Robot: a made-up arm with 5 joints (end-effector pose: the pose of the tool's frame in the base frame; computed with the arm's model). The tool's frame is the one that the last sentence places. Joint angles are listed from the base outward.
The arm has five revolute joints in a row. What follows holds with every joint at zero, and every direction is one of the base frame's. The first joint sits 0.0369 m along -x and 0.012 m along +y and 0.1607 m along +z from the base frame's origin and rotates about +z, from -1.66 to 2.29 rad. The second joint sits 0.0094 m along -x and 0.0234 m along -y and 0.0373 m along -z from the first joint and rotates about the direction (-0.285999, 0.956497, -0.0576), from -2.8 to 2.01 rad. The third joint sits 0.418 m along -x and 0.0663 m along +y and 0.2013 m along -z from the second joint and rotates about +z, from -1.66 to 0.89 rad. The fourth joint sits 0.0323 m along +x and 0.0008 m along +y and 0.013 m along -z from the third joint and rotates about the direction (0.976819, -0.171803, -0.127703), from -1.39 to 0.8 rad. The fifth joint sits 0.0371 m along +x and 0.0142 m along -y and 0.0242 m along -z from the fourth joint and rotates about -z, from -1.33 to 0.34 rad. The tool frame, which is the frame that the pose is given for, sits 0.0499 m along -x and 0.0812 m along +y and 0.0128 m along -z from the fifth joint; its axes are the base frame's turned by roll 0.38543, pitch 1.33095 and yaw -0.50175 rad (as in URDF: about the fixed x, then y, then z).
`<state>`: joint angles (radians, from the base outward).
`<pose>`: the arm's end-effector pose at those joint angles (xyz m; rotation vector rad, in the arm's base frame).
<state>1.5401 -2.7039 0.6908 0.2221 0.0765</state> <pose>-0.3989 0.3567 0.1430 1.4540 -0.5591 2.1558</pose>
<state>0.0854 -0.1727 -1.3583 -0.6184 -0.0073</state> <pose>-0.3822 0.0354 -0.2128 0.9834 0.9478 -1.9563</pose>
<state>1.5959 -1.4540 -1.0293 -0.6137 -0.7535</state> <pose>-0.2546 0.1174 -0.3139 0.4459 1.1963 1.0738</pose>
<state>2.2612 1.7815 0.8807 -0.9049 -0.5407</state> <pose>0.0033 -0.2327 0.5484 2.7494 0.0781 -0.4975</pose>
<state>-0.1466 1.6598 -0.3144 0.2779 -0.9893</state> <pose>-0.2885 0.1951 0.5306 0.2133 2.6727 -0.8547</pose>
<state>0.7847 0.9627 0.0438 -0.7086 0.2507</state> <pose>-0.4363 -0.2748 0.2334 -1.0952 1.0633 -0.7438</pose>
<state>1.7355 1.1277 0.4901 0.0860 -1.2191</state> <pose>-0.0007 -0.4254 0.3688 2.2513 -1.6696 -1.2361</pose>
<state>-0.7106 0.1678 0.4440 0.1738 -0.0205</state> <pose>-0.3222 0.4044 -0.0513 0.9960 1.3139 -0.8407</pose>
